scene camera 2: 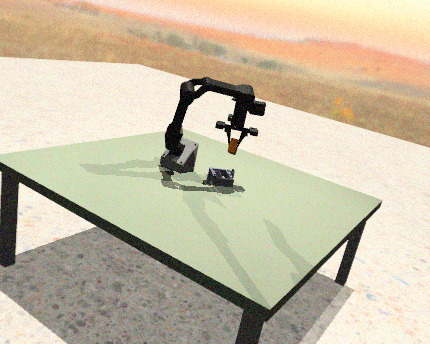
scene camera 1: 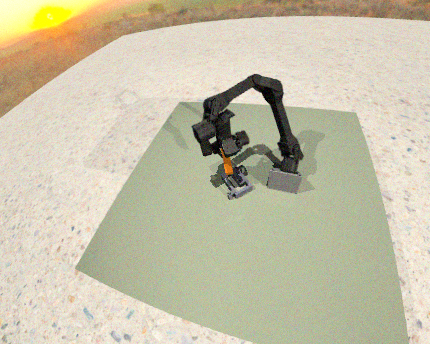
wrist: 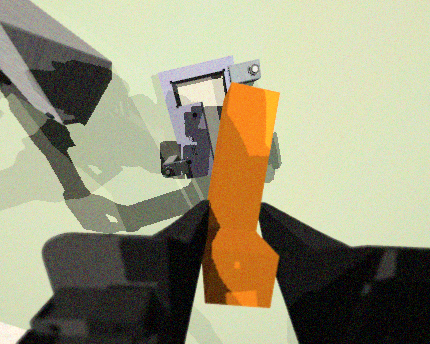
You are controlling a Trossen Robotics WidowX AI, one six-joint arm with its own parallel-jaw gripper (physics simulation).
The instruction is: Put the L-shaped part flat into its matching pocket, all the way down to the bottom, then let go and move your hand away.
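Places are measured from the arm's base along level axes (x ahead, y left, z up), in centimetres.
Pixels of known places: gripper, fingertip midpoint: (scene camera 2: pixel 232 147) (wrist: pixel 233 207); arm's base, origin of the base link: (scene camera 2: pixel 177 149) (scene camera 1: pixel 288 171).
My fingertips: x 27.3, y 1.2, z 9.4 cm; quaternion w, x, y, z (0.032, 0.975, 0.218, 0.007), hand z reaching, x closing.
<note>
For each thing: its top centre in the pictures, then the offset to it from my fingertips. "pt": a spot on its surface instead. Level surfaces: height alone.
- grey-lavender pocket block, middle of its top: (wrist: pixel 206 126) (scene camera 2: pixel 221 171) (scene camera 1: pixel 235 178) dx -3.7, dy +1.9, dz -12.9 cm
- pale-floored pocket, surface spot: (wrist: pixel 197 92) pt dx -6.8, dy +4.8, dz -17.2 cm
- green table top, its level: dz -17.7 cm
The orange L-shaped part (scene camera 1: pixel 228 166) (scene camera 2: pixel 233 146) (wrist: pixel 242 150) is pinched between the fingers of my gripper (scene camera 1: pixel 226 153) (scene camera 2: pixel 234 138) (wrist: pixel 233 207), which is shut on it. The part hangs steeply down, not flat. It is above the grey-lavender pocket block (scene camera 1: pixel 241 193) (scene camera 2: pixel 215 181) (wrist: pixel 200 69), with a gap between them in the second scene view. The block lies on the table and has a pale-floored pocket (wrist: pixel 197 92) with dark inner walls. In the wrist view the part covers the block's right side, hiding some of the pocket. Small grey lugs stick out at the block's corners.
The arm's grey base (scene camera 1: pixel 284 181) (scene camera 2: pixel 180 159) stands close beside the block, and it shows at the upper left of the wrist view. The green table top (scene camera 1: pixel 225 275) (scene camera 2: pixel 150 200) carries the arm's dark shadows around the block.
</note>
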